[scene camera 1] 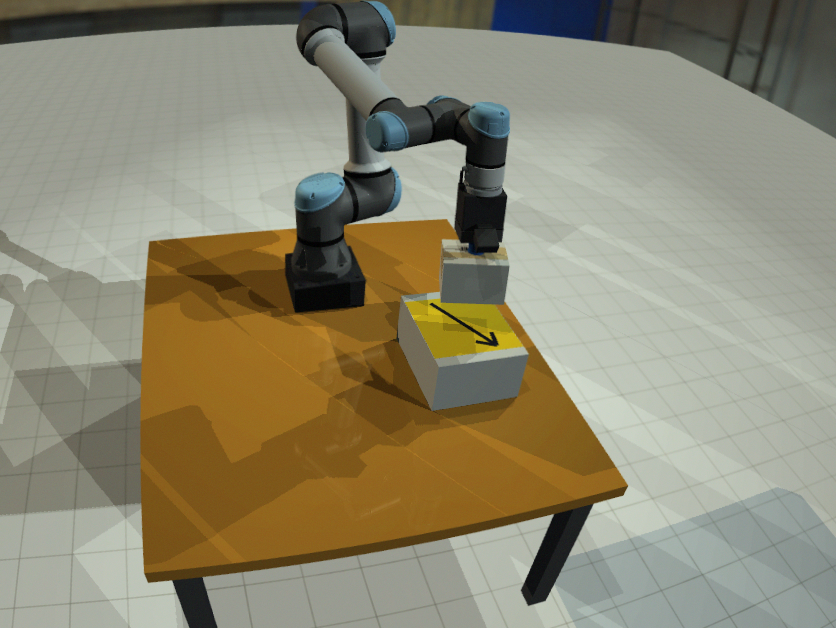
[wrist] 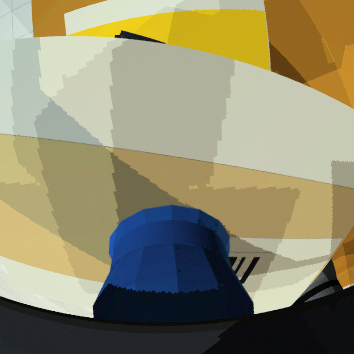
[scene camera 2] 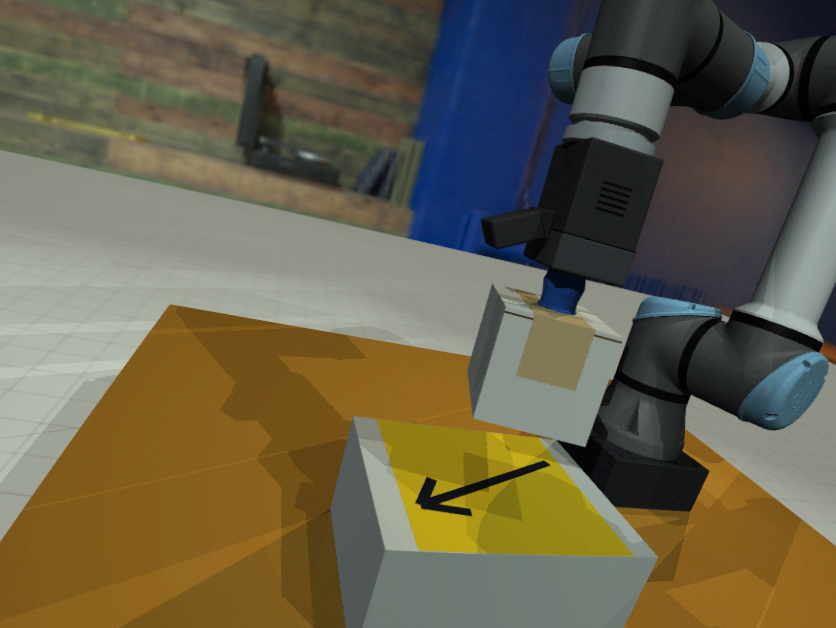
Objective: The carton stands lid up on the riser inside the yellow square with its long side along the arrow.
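A grey-white carton [scene camera 1: 474, 282] [scene camera 2: 500, 378] [wrist: 170, 100] with tan tape hangs lid up, upright, from my suction cup [scene camera 1: 476, 250] [scene camera 2: 559, 304] [wrist: 170, 225], which is on its lid. The white riser [scene camera 1: 479, 381] [scene camera 2: 500, 588] [wrist: 90, 17] stands on the table with a yellow square [scene camera 1: 439, 337] [scene camera 2: 581, 527] [wrist: 220, 40] on top. The carton is in the air near the riser's far side, apart from it; its exact offset is hard to tell. The black arrow [scene camera 1: 466, 325] [scene camera 2: 486, 484] runs at an angle to the carton's wide face in scene camera 1. The carton hides part of the square there.
The arm's black base [scene camera 1: 329, 290] [scene camera 2: 642, 479] stands on the orange table [scene camera 1: 256, 378] [scene camera 2: 202, 419], behind the riser and to its left in scene camera 1. The table's right edge runs close beside the riser in that view.
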